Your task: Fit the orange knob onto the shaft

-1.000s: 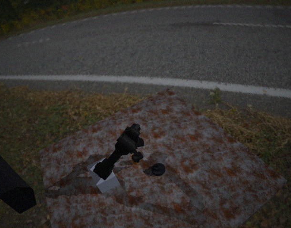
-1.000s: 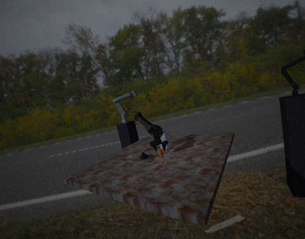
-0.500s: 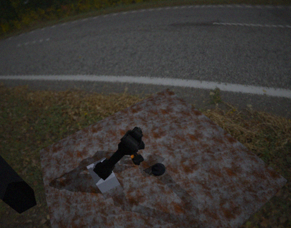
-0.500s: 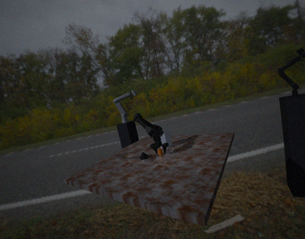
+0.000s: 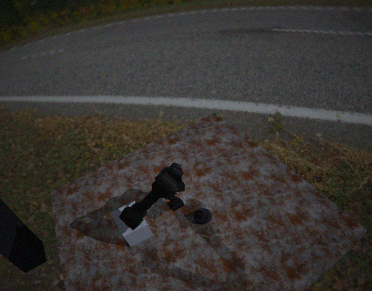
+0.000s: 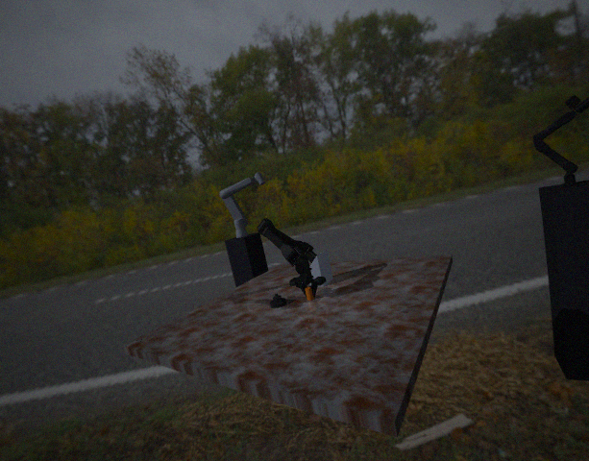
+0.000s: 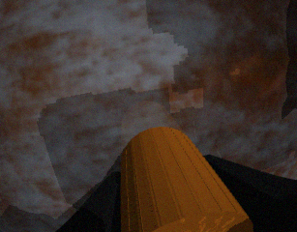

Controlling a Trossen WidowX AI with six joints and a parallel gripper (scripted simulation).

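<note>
Now: the dark round pedestal 150 mm to the right of my gripper tip, 70 mm ahead of it and 20 mm above it. Round my gripper tip: orange knob 20 mm above.
</note>
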